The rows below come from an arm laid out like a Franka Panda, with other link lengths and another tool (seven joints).
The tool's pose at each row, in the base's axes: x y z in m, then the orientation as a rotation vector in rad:
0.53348 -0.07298 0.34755 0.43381 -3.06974 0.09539
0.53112 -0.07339 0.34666 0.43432 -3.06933 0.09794
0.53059 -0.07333 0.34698 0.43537 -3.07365 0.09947
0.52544 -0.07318 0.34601 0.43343 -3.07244 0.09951
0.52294 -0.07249 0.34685 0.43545 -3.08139 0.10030
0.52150 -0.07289 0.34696 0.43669 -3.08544 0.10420
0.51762 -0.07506 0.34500 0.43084 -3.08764 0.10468
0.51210 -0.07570 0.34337 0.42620 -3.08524 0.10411
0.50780 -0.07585 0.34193 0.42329 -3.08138 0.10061
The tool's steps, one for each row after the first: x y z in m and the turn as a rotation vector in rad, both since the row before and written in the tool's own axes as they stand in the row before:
0.00234 0.00031 0.00099 0.00161 0.00047 -0.00034
0.00051 0.00019 -0.00031 0.00152 -0.00431 -0.00012
0.00486 0.00163 0.00109 -0.00018 0.00149 0.00108
0.00225 0.00131 -0.00082 0.00161 -0.00904 -0.00018
0.00150 0.00001 -0.00006 0.00300 -0.00394 -0.00025
0.00426 -0.00088 0.00216 0.00040 -0.00120 0.00396
0.00543 0.00100 0.00174 -0.00076 0.00305 0.00263
0.00413 0.00111 0.00152 -0.00276 0.00404 0.00134

